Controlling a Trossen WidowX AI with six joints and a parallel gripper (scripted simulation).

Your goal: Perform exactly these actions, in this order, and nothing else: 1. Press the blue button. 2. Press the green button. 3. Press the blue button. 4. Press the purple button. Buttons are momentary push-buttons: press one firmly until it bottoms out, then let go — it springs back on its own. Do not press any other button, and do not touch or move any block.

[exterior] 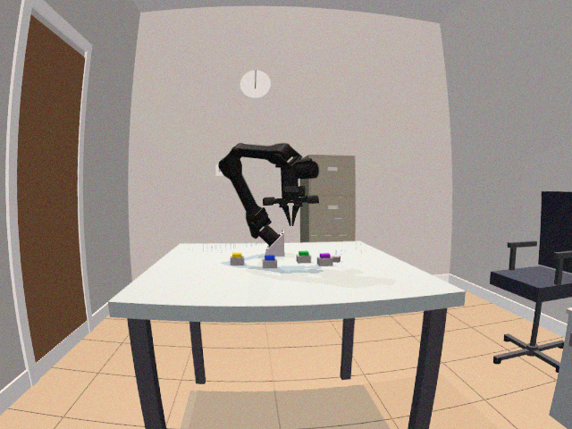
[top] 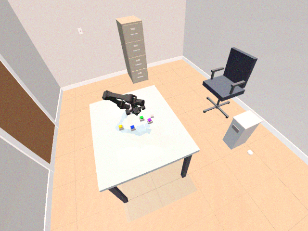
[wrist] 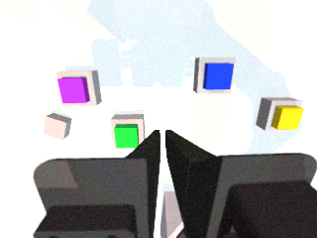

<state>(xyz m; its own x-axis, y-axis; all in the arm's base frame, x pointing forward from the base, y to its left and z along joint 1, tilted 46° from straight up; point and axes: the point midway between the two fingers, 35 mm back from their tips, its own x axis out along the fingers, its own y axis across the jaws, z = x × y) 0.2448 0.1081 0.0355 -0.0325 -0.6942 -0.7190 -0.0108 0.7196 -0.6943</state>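
The green button lies 10 cm below my gripper tip, 5 cm to the left of it and 5 cm behind it. Also, from my gripper tip: purple button (11 cm to the left, 10 cm below, 1 cm ahead); blue button (10 cm below, 8 cm to the right, 4 cm ahead); small pale block (16 cm to the left, 13 cm below, 5 cm behind).
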